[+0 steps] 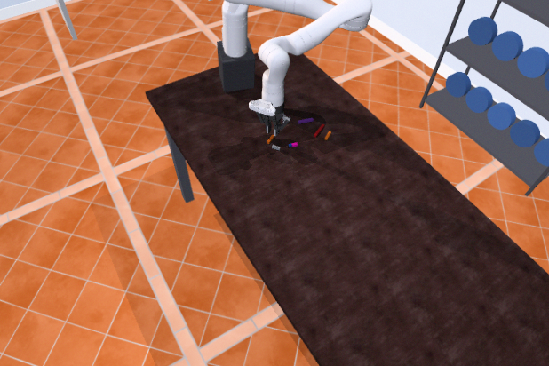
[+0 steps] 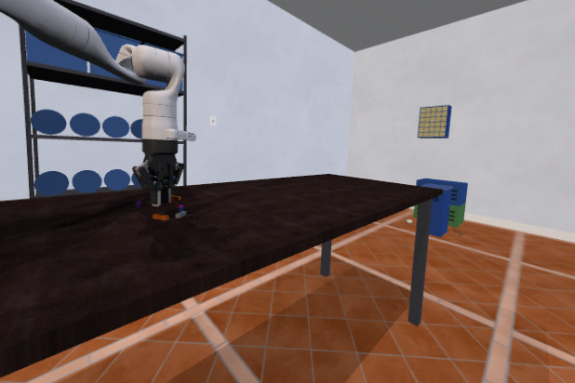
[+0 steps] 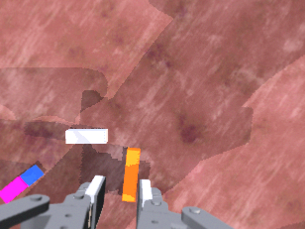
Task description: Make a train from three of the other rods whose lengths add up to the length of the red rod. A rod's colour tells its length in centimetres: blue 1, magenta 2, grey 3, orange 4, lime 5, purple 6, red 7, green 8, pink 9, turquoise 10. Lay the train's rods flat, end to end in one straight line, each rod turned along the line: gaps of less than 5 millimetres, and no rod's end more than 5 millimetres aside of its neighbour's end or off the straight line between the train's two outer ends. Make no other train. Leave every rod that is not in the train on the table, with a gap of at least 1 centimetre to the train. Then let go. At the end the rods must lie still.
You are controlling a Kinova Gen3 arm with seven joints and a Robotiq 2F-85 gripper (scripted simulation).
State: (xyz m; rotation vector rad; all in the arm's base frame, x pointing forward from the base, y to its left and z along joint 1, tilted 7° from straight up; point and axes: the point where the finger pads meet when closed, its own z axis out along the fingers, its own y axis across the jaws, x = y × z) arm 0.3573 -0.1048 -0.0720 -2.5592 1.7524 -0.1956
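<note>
The grey rod lies 40 mm ahead of my hand, 20 mm to the right of it and 50 mm below it. Round my hand: purple rod 10 mm ahead, 160 mm to the left, 50 mm below; blue rod 70 mm ahead, 30 mm to the left, 50 mm below; magenta rod 70 mm ahead, 40 mm to the left, 50 mm below.
</note>
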